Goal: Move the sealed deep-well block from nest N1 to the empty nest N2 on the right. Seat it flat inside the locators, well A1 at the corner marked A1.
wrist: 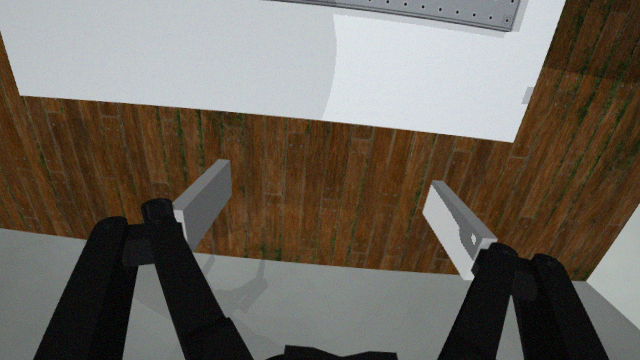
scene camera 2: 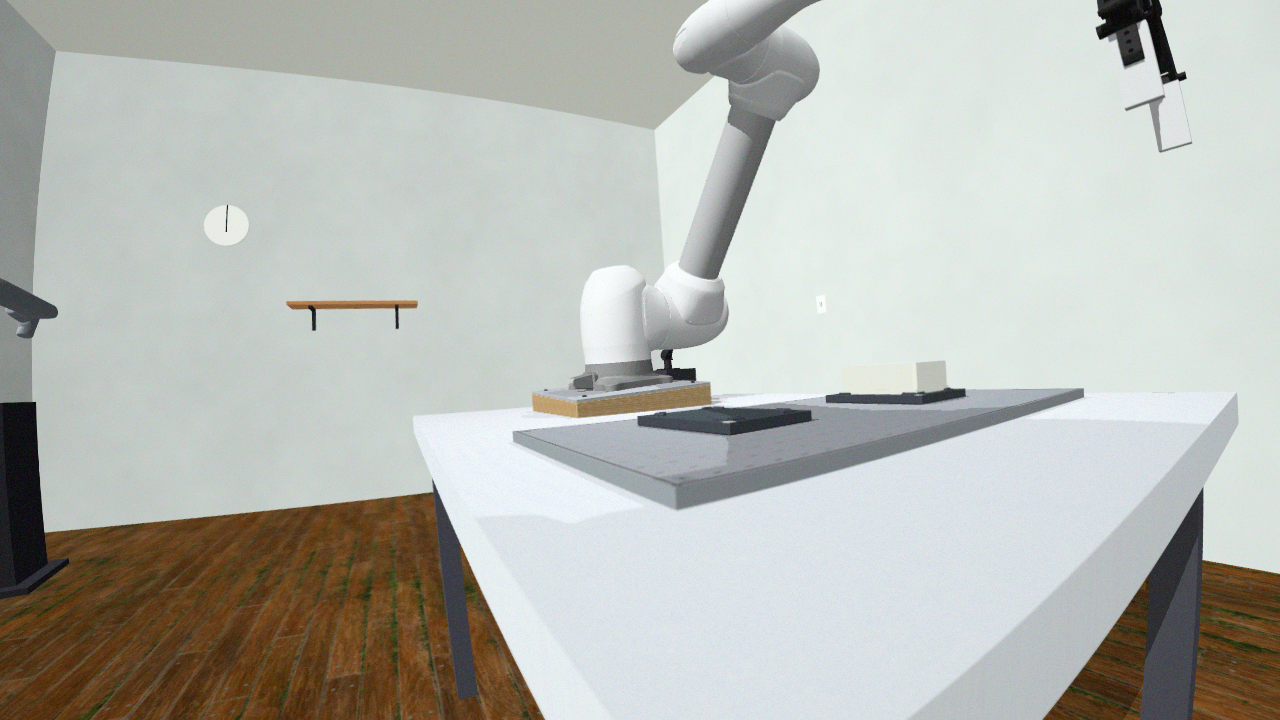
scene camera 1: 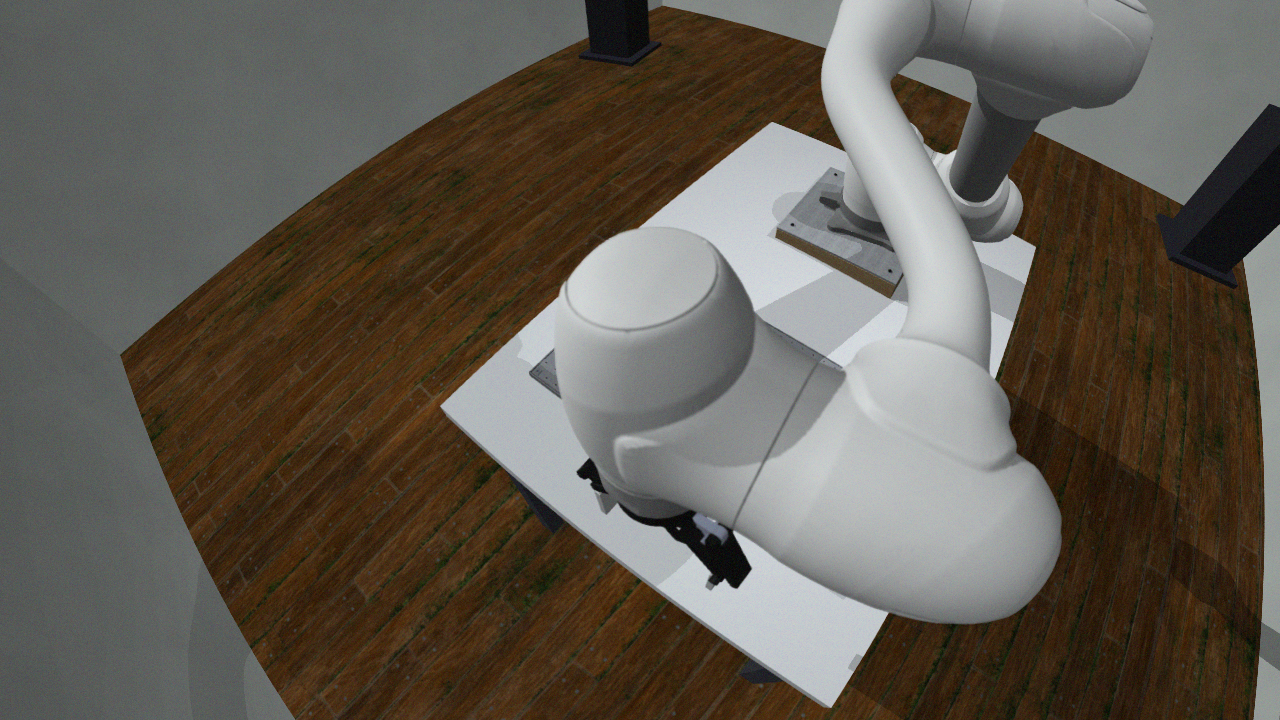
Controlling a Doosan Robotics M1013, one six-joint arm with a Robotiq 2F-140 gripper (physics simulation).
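Where they show: gripper, fingertip midpoint: (wrist: 330, 187) (scene camera 2: 1161, 127) (scene camera 1: 662, 542); arm's base at its link origin: (scene camera 2: 620, 385) (scene camera 1: 869, 218).
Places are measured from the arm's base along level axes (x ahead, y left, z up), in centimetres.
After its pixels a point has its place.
The sealed deep-well block (scene camera 2: 895, 377) {x 63.2, y 0.5, z -0.3 cm} is a cream-coloured box lying flat in nest N1 (scene camera 2: 948, 394) {x 69.0, y 4.6, z -3.0 cm}, a low black frame, in the second scene view. The empty nest N2 (scene camera 2: 760, 421) {x 61.5, y -28.1, z -2.9 cm}, also black and low, is nearer that camera on the same board. In the first scene view the arm hides both nests and the block; neither nest shows in the wrist view. My gripper (scene camera 1: 658, 541) {x 94.5, y -7.1, z 21.4 cm} (scene camera 2: 1157, 111) {x 94.5, y -7.1, z 21.4 cm} (wrist: 330, 187) {x 94.5, y -7.1, z 21.4 cm} is open and empty, high above the table's edge and well away from the block. The A1 marks are too small to tell.
The grey perforated board (scene camera 1: 543, 369) {x 69.5, y -46.1, z -3.8 cm} (scene camera 2: 626, 456) {x 61.2, y -44.0, z -3.8 cm} (wrist: 450, 11) {x 80.8, y 11.2, z -3.7 cm} lies on the white table (scene camera 1: 501, 420) {x 82.1, y -47.6, z -5.1 cm} (scene camera 2: 895, 582) {x 83.8, y -49.9, z -5.0 cm} (wrist: 150, 60) {x 83.4, y -34.1, z -5.1 cm}. The arm's base stands on a wood-edged plate (scene camera 1: 836, 261) {x 16.2, y -4.1, z -2.8 cm} (scene camera 2: 626, 402) {x 15.2, y -9.7, z -2.9 cm} at the back. Dark pillars (scene camera 1: 617, 26) (scene camera 1: 1235, 192) stand on the floor beyond.
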